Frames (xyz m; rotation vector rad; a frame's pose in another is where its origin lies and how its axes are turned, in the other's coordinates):
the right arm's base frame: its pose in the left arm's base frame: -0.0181 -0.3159 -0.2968 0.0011 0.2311 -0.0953
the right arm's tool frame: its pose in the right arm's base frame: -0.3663 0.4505 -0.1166 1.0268 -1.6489 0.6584
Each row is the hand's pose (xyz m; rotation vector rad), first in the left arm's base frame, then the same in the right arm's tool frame.
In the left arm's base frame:
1: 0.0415 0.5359 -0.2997 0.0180 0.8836 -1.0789
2: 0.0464 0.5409 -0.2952 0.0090 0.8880 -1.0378
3: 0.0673 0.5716 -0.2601 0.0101 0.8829 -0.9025
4: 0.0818 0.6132 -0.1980 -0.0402 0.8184 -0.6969
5: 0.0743 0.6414 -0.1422 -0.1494 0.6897 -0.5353
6: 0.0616 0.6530 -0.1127 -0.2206 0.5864 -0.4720
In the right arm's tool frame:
1: -0.0443 -0.0983 -0.5322 -1.6432 1.5507 -1.8557
2: -0.0411 -0.0982 -0.5399 -1.6226 1.5935 -1.8213
3: -0.0152 -0.0882 -0.5828 -1.5252 1.7001 -1.7125
4: 0.0324 -0.0600 -0.6352 -1.4334 1.8244 -1.4682
5: 0.0759 -0.0238 -0.6626 -1.4343 1.8706 -1.1724
6: 0.0991 0.0004 -0.6693 -1.4656 1.8474 -1.0012

